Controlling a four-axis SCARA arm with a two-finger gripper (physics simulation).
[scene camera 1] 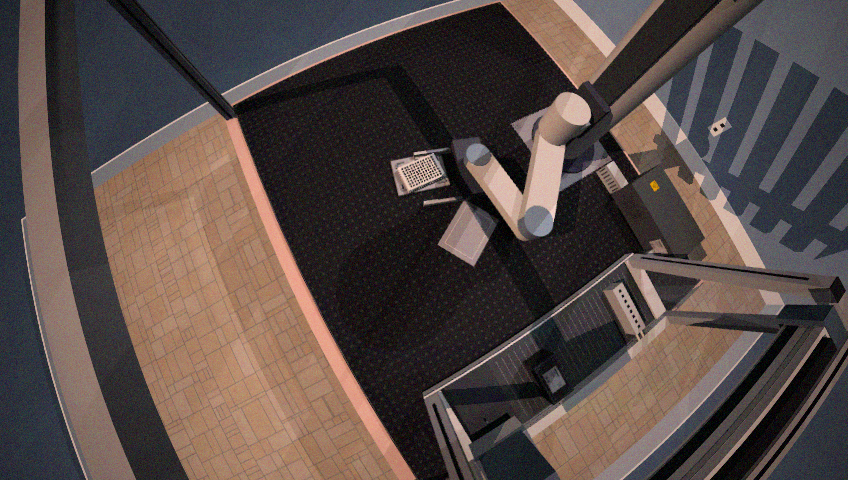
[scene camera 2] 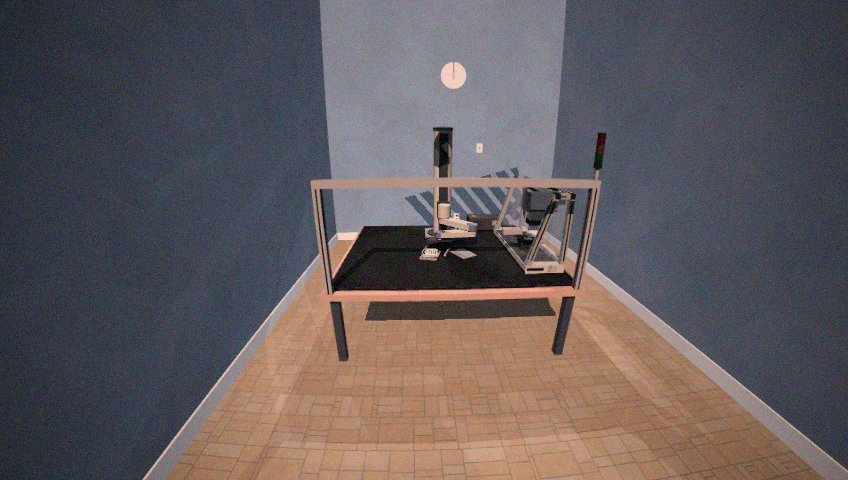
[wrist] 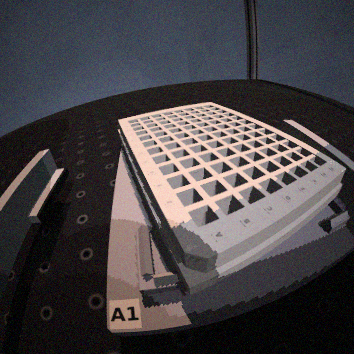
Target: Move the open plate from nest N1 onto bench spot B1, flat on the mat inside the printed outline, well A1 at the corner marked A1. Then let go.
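Frame: origin at the arm's base, x ahead, y left, z up, level; centimetres.
Where they show: gripper, fingertip midpoint: (scene camera 1: 418, 179) (scene camera 2: 433, 253) (wrist: 169, 142).
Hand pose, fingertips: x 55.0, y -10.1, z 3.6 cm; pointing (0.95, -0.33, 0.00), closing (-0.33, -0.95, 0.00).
After its pixels a point has its place.
The open plate (scene camera 1: 421, 172) @[z 4.2, x 53.4, y -11.4 cm] (scene camera 2: 430, 252) @[z 4.2, x 54.1, y -12.3 cm] (wrist: 265, 220) @[z 4.5, x 47.3, y -9.5 cm], pale with square wells, lies on nest N1 (scene camera 1: 394, 185) (wrist: 122, 240). It looks slightly turned against the nest. The nest's A1 label shows at its near left corner in the wrist view. My gripper (scene camera 1: 418, 178) @[z 3.6, x 55.0, y -10.1 cm] (wrist: 169, 142) @[z 3.6, x 55.0, y -10.1 cm] is open, one finger on each side of the plate, with a gap to it on both sides. Bench spot B1 (scene camera 1: 468, 233) @[z 1.5, x 49.9, y 11.7 cm] (scene camera 2: 462, 253) @[z 1.5, x 50.0, y 10.9 cm] is a pale mat with a thin printed outline, just beside the lower finger in scene camera 1. Its A1 mark is too small to read.
My arm (scene camera 1: 502, 193) @[z 14.8, x 39.9, y 8.0 cm] bends over the bench near B1. A dark grey box (scene camera 1: 660, 211) @[z 12.8, x -8.1, y 37.9 cm] with a yellow label stands near the arm's base. A framed machine (scene camera 1: 731, 272) @[z 35.3, x 8.3, y 53.6 cm] (scene camera 2: 542, 269) @[z 4.1, x 85.1, y 56.1 cm] holds a white strip with holes (scene camera 1: 624, 306) @[z 10.7, x 21.7, y 54.8 cm] and a dark block (scene camera 1: 538, 362) @[z 12.2, x 54.2, y 51.5 cm]. A dark bench post (scene camera 1: 172, 56) @[z 29.9, x 102.3, y -68.5 cm] stands at one corner.
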